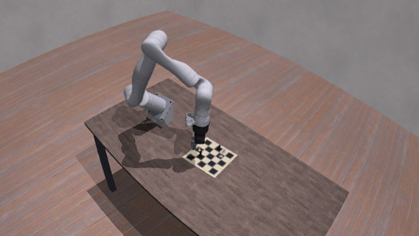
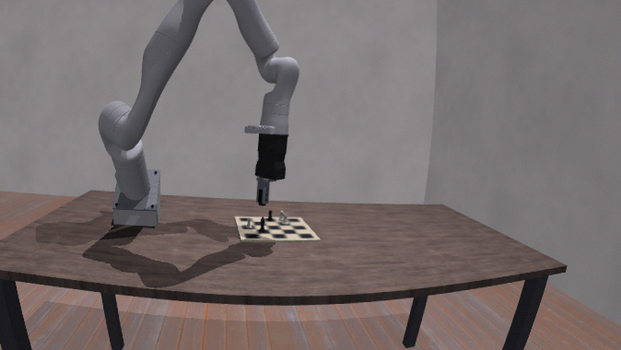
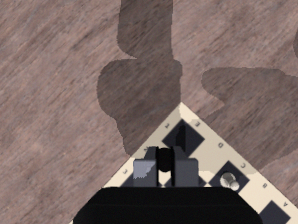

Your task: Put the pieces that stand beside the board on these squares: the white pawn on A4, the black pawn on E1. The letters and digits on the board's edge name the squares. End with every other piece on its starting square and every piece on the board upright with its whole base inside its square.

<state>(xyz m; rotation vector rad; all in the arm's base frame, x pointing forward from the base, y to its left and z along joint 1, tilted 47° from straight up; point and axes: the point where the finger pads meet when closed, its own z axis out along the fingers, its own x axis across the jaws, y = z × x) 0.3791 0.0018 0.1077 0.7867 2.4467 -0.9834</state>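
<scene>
Right now my hand is 4 cm short of the chessboard, 10 cm to the right of it and 12 cm above it.
</scene>
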